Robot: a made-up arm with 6 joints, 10 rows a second.
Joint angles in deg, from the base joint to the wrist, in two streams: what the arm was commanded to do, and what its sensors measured. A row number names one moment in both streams.
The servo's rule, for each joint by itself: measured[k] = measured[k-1] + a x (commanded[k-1-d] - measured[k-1]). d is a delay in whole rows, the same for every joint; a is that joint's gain. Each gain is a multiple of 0.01, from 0.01 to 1. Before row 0 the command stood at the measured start. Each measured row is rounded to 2 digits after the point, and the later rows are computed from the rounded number. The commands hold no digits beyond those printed.
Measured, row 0:
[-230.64 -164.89 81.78 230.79 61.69 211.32]
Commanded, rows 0 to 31:
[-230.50 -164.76 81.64 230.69 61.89 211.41]
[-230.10 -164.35 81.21 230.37 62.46 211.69]
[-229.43 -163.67 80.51 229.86 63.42 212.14]
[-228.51 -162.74 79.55 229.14 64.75 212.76]
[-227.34 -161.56 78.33 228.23 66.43 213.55]
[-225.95 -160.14 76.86 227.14 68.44 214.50]
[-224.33 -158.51 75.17 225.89 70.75 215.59]
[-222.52 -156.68 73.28 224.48 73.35 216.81]
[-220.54 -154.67 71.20 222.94 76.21 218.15]
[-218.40 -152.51 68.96 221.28 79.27 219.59]
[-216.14 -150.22 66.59 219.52 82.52 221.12]
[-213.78 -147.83 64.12 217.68 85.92 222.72]
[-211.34 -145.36 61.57 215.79 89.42 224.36]
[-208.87 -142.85 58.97 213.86 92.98 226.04]
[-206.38 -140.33 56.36 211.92 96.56 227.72]
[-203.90 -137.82 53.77 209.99 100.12 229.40]
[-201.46 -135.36 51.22 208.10 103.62 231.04]
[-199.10 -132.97 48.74 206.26 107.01 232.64]
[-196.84 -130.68 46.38 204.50 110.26 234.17]
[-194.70 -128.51 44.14 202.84 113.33 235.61]
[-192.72 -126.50 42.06 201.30 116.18 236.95]
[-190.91 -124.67 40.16 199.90 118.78 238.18]
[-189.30 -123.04 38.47 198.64 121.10 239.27]
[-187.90 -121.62 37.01 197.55 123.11 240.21]
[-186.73 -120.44 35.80 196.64 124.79 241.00]
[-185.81 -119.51 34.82 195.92 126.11 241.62]
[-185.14 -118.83 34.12 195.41 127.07 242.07]
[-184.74 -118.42 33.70 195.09 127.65 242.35]
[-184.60 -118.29 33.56 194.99 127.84 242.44]
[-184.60 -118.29 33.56 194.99 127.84 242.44]
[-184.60 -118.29 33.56 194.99 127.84 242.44]
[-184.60 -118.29 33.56 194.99 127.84 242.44]
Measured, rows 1 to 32:
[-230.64 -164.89 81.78 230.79 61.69 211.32]
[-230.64 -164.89 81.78 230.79 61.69 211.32]
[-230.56 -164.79 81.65 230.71 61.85 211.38]
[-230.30 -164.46 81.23 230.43 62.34 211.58]
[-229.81 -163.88 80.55 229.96 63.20 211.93]
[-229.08 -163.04 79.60 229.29 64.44 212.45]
[-228.11 -161.94 78.39 228.42 66.03 213.14]
[-226.90 -160.61 76.94 227.37 67.96 214.00]
[-225.46 -159.06 75.26 226.16 70.19 215.00]
[-223.81 -157.30 73.38 224.78 72.72 216.14]
[-221.98 -155.35 71.31 223.27 75.51 217.41]
[-219.98 -153.25 69.08 221.64 78.52 218.78]
[-217.83 -151.01 66.71 219.90 81.72 220.25]
[-215.56 -148.66 64.25 218.08 85.08 221.81]
[-213.20 -146.22 61.70 216.20 88.55 223.42]
[-210.78 -143.73 59.11 214.28 92.09 225.07]
[-208.32 -141.21 56.50 212.34 95.67 226.74]
[-205.84 -138.70 53.91 210.41 99.23 228.42]
[-203.39 -136.23 51.35 208.52 102.74 230.07]
[-200.99 -133.82 48.87 206.67 106.16 231.69]
[-198.67 -131.50 46.50 204.89 109.44 233.25]
[-196.45 -129.29 44.26 203.21 112.55 234.74]
[-194.36 -127.23 42.17 201.64 115.45 236.13]
[-192.43 -125.34 40.26 200.21 118.11 237.42]
[-190.68 -123.64 38.56 198.92 120.50 238.59]
[-189.12 -122.15 37.09 197.80 122.59 239.61]
[-187.78 -120.88 35.86 196.85 124.35 240.49]
[-186.68 -119.87 34.87 196.09 125.76 241.20]
[-185.82 -119.10 34.16 195.53 126.81 241.75]
[-185.22 -118.60 33.72 195.17 127.48 242.13]
[-184.87 -118.37 33.57 195.02 127.77 242.33]
[-184.72 -118.31 33.56 195.00 127.83 242.40]
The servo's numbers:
d 2
a 0.56 0.74 0.95 0.82 0.80 0.63

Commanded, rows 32 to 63:
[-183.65 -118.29 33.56 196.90 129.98 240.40]
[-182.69 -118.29 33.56 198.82 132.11 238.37]
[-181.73 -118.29 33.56 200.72 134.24 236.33]
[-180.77 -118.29 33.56 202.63 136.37 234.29]
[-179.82 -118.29 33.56 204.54 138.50 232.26]
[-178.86 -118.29 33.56 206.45 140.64 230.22]
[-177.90 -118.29 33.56 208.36 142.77 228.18]
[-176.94 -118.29 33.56 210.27 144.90 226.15]
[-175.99 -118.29 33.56 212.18 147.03 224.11]
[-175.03 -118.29 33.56 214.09 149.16 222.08]
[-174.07 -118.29 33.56 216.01 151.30 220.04]
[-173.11 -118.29 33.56 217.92 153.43 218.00]
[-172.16 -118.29 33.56 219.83 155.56 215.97]
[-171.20 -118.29 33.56 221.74 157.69 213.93]
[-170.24 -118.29 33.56 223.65 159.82 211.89]
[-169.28 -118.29 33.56 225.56 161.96 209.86]
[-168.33 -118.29 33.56 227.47 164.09 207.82]
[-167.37 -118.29 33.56 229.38 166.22 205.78]
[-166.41 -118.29 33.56 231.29 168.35 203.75]
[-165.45 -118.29 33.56 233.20 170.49 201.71]
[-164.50 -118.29 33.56 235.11 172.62 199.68]
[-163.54 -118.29 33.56 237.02 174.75 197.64]
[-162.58 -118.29 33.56 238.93 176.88 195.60]
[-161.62 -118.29 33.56 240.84 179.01 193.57]
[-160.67 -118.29 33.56 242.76 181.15 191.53]
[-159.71 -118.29 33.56 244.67 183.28 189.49]
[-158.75 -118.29 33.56 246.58 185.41 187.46]
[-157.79 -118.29 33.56 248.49 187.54 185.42]
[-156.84 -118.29 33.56 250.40 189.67 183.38]
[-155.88 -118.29 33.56 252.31 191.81 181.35]
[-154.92 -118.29 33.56 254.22 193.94 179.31]
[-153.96 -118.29 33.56 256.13 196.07 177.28]
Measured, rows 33 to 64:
[-184.65 -118.30 33.56 194.99 127.84 242.43]
[-184.62 -118.29 33.56 194.99 127.84 242.44]
[-184.08 -118.29 33.56 196.56 129.55 241.15]
[-183.30 -118.29 33.56 198.41 131.60 239.40]
[-182.42 -118.29 33.56 200.30 133.71 237.47]
[-181.50 -118.29 33.56 202.21 135.84 235.47]
[-180.56 -118.29 33.56 204.12 137.97 233.45]
[-179.61 -118.29 33.56 206.03 140.11 231.42]
[-178.65 -118.29 33.56 207.94 142.24 229.38]
[-177.69 -118.29 33.56 209.85 144.37 227.35]
[-176.74 -118.29 33.56 211.76 146.50 225.31]
[-175.78 -118.29 33.56 213.67 148.63 223.28]
[-174.82 -118.29 33.56 215.59 150.77 221.24]
[-173.86 -118.29 33.56 217.50 152.90 219.20]
[-172.91 -118.29 33.56 219.41 155.03 217.17]
[-171.95 -118.29 33.56 221.32 157.16 215.13]
[-170.99 -118.29 33.56 223.23 159.29 213.09]
[-170.03 -118.29 33.56 225.14 161.43 211.06]
[-169.08 -118.29 33.56 227.05 163.56 209.02]
[-168.12 -118.29 33.56 228.96 165.69 206.98]
[-167.16 -118.29 33.56 230.87 167.82 204.95]
[-166.20 -118.29 33.56 232.78 169.96 202.91]
[-165.25 -118.29 33.56 234.69 172.09 200.88]
[-164.29 -118.29 33.56 236.60 174.22 198.84]
[-163.33 -118.29 33.56 238.51 176.35 196.80]
[-162.37 -118.29 33.56 240.42 178.48 194.77]
[-161.42 -118.29 33.56 242.34 180.62 192.73]
[-160.46 -118.29 33.56 244.25 182.75 190.69]
[-159.50 -118.29 33.56 246.16 184.88 188.66]
[-158.54 -118.29 33.56 248.07 187.01 186.62]
[-157.59 -118.29 33.56 249.98 189.14 184.58]
[-156.63 -118.29 33.56 251.89 191.28 182.55]

